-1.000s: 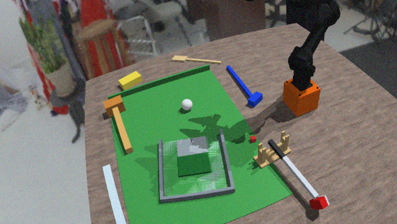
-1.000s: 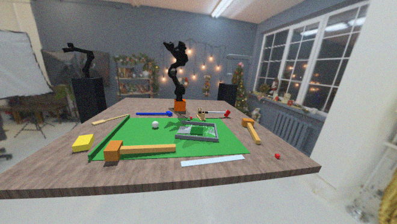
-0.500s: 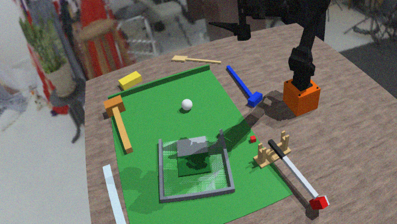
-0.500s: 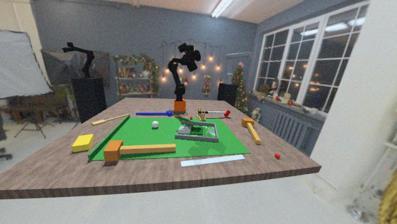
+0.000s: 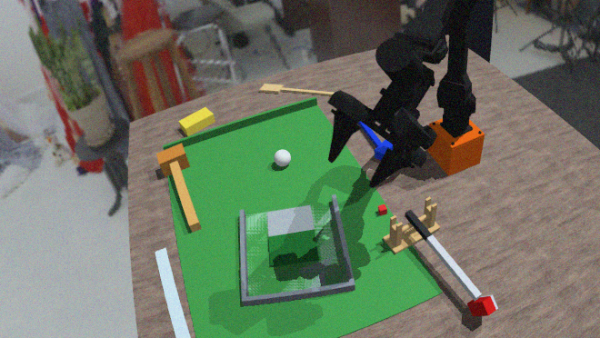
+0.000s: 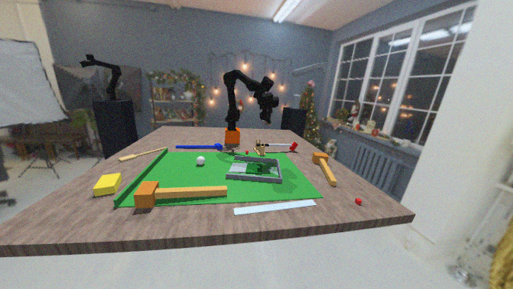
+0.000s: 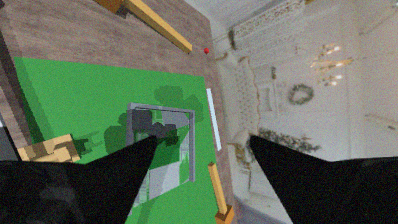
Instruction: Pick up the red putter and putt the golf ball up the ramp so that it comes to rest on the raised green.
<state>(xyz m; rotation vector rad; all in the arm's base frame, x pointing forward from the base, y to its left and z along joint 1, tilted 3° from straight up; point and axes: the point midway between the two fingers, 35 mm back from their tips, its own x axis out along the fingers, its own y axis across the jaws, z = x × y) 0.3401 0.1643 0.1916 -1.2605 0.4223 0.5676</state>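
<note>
Now: gripper tip 200 mm above the red putter, 150 mm past it and 120 mm to the right of it. The rest, counted from my gripper tip: white golf ball: 360 mm to the right, 220 mm below, 20 mm ahead; wooden stand: 210 mm below, 140 mm behind, 10 mm to the right; green mat: 240 mm below, 230 mm to the right, 100 mm ahead.
</note>
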